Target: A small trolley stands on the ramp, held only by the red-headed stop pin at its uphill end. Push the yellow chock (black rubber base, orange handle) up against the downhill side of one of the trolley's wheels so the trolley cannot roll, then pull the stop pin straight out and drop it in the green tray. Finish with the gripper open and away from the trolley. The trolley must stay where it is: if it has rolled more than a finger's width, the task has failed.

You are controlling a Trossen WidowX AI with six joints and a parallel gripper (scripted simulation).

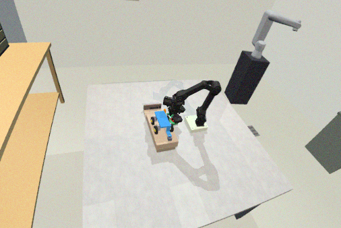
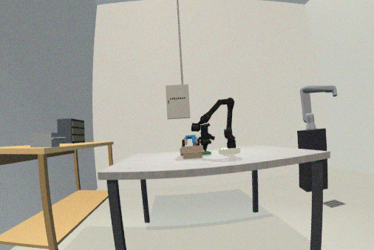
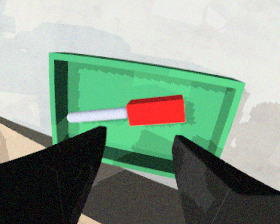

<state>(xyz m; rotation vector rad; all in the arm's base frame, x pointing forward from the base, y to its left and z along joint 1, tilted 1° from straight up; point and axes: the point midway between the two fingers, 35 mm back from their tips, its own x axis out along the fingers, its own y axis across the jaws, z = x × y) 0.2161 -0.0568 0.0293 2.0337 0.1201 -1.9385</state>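
Now: gripper tip 2 cm to the left of the red-headed stop pin and 2 cm above it. From my gripper tip the other things lie so: blue trolley (10 cm ahead, 13 cm to the left, 8 cm above); yellow chock (6 cm ahead, 3 cm to the left, 5 cm above); green tray (1 cm to the right, 4 cm below).
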